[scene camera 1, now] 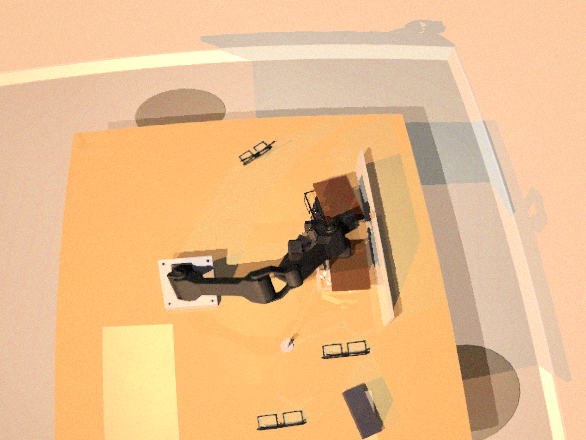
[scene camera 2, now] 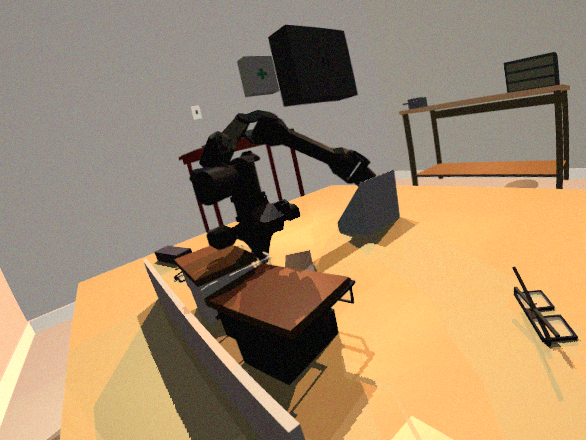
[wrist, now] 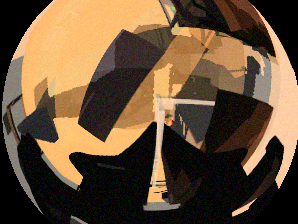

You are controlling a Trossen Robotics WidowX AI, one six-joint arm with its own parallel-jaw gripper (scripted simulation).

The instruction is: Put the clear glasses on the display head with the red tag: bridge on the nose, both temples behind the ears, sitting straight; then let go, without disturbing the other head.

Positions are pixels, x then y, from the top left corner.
Labels:
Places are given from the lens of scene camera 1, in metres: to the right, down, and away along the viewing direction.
display head (scene camera 1: 335,196): 0.14, -0.08, 1.74
pale backboard (scene camera 1: 377,255): 0.27, 0.11, 1.69

